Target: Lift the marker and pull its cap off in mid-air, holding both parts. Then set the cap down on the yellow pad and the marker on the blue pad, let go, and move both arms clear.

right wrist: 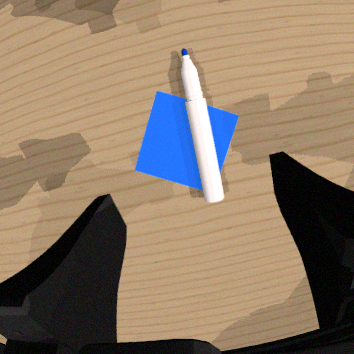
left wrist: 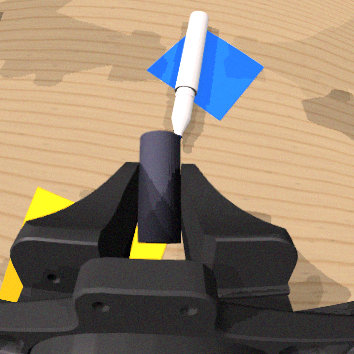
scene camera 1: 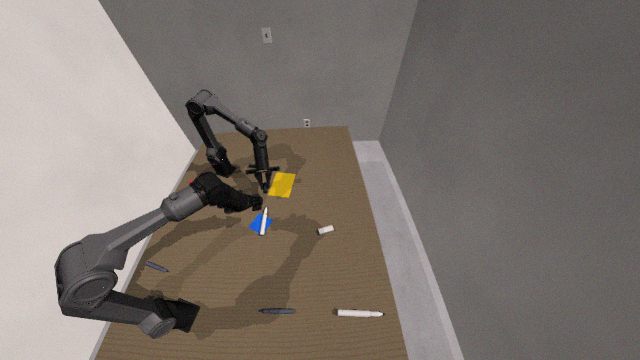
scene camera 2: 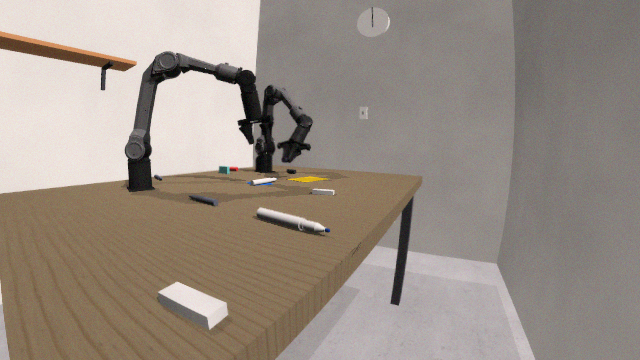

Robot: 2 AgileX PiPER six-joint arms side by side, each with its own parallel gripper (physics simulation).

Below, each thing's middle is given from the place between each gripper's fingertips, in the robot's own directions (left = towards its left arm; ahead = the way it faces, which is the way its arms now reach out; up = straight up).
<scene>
The blue pad (right wrist: 167, 151) lies 140 mm below my right hand.
My left hand is 3 cm past the blue pad, 13 cm to the left of it and 8 cm above it.
</scene>
